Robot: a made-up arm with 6 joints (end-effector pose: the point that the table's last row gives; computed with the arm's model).
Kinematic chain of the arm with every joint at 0, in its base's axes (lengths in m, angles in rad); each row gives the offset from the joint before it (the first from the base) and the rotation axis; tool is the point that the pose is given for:
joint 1: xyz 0 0 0.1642 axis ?
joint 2: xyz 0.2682 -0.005 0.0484 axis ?
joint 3: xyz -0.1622 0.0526 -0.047 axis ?
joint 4: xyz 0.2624 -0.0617 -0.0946 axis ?
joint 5: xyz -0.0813 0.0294 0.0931 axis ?
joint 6: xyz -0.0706 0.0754 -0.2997 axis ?
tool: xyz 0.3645 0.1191 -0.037
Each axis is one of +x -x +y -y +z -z.
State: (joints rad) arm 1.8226 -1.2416 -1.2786 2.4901 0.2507 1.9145
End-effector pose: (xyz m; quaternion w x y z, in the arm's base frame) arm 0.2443 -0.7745 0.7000 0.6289 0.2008 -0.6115 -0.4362
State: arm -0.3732 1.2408 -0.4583 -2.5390 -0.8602 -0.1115
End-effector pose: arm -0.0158 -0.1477 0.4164 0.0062 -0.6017 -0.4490 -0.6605
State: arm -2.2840 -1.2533 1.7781 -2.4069 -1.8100 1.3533
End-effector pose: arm -0.5404 -0.3466 0.3490 0.0433 0.1239 -0.5271 -0.8396
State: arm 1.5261 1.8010 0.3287 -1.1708 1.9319 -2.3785
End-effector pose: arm -0.2251 -0.6734 -0.0320 0.5719 -0.1654 -0.0401 -0.8025
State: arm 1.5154 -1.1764 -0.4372 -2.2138 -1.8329 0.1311
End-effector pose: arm -0.1621 0.0100 0.0615 0.8739 0.2447 0.2851 0.3084
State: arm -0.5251 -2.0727 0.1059 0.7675 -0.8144 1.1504
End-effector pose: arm -0.1983 0.4568 0.5849 0.1220 0.1743 -0.9319 0.2938
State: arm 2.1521 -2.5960 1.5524 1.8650 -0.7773 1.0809
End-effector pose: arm 0.3069 0.2465 0.4800 0.6375 0.7405 0.2111 -0.0268
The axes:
joint 1: -z
joint 2: +y
joint 3: -x
joint 4: -z
joint 5: -x
joint 6: +z

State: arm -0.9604 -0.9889 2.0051 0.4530 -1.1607 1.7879
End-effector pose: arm 0.4319 0.6784 -0.1308 0.3155 -0.5721 -0.4254 0.6263
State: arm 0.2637 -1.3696 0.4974 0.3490 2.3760 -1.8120
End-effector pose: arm -0.0092 0.2733 0.2737 0.5032 0.5118 0.4651 0.5182
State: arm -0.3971 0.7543 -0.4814 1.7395 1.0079 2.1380
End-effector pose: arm -0.0922 0.6184 -0.0424 0.5555 0.3096 0.7357 0.2330
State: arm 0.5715 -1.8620 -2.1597 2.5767 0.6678 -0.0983
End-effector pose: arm 0.4488 0.2165 0.0879 0.8545 0.3212 0.3362 -0.2317
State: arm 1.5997 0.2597 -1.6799 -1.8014 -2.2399 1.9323
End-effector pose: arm -0.4076 -0.2394 -0.3585 0.3694 -0.0513 0.6904 -0.6199
